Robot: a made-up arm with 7 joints.
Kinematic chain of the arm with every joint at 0, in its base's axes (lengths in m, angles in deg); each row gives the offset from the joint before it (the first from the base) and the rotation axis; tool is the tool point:
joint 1: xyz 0 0 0.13 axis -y
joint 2: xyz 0.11 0 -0.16 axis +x
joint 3: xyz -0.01 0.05 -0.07 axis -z
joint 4: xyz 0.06 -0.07 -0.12 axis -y
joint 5: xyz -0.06 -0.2 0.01 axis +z
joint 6: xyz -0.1 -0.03 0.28 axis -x
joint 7: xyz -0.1 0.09 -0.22 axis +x
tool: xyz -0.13 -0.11 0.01
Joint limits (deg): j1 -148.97..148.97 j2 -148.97..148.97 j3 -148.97..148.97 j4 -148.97..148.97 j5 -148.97..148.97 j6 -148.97..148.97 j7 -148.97..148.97
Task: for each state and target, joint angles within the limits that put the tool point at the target. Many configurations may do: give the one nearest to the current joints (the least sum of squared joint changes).
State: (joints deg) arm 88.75 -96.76 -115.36 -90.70 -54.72 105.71 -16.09
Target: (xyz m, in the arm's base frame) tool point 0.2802 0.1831 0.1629
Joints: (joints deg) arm 95.59 -90.96 -125.58 -55.48 -83.41 76.68 -29.30
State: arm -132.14 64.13 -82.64 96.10 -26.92 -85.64 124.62
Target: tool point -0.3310 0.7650 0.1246
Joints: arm -112.57 87.27 -92.03 118.24 4.17 -95.03 128.21
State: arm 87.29 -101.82 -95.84 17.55 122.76 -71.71 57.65
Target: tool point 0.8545 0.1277 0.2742
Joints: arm 51.74 -79.54 -117.86 14.95 148.97 -75.22 47.95
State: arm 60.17 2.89 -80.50 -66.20 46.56 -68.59 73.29
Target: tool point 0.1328 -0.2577 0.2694
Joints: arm 47.32 16.72 -68.58 -41.19 25.39 -54.29 72.14
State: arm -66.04 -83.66 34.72 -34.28 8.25 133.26 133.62
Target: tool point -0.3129 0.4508 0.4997
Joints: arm -63.75 -114.03 60.26 -25.00 7.94 148.97 125.70
